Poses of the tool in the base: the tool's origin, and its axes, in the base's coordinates. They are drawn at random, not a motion.
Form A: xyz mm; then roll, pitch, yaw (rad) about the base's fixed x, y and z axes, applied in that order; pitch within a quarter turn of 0, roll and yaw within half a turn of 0.
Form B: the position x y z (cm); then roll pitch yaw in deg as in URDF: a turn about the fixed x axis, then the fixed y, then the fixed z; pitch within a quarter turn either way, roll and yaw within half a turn. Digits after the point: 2 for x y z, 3 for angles.
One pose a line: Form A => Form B
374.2 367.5 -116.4 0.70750 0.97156 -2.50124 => 37.42 36.75 -11.64 40.537 55.666 -143.310
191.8 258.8 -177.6 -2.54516 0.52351 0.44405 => 19.18 25.88 -17.76 -145.827 29.995 25.442
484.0 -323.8 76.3 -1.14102 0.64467 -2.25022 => 48.40 -32.38 7.63 -65.376 36.937 -128.928
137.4 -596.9 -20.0 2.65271 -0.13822 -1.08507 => 13.74 -59.69 -2.00 151.989 -7.919 -62.170
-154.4 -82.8 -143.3 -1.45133 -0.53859 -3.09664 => -15.44 -8.28 -14.33 -83.155 -30.859 -177.424
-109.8 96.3 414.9 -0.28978 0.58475 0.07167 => -10.98 9.63 41.49 -16.603 33.504 4.106
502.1 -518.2 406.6 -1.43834 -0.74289 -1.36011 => 50.21 -51.82 40.66 -82.411 -42.564 -77.929
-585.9 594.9 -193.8 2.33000 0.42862 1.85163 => -58.59 59.49 -19.38 133.499 24.558 106.091
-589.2 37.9 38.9 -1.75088 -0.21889 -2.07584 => -58.92 3.79 3.89 -100.318 -12.541 -118.937
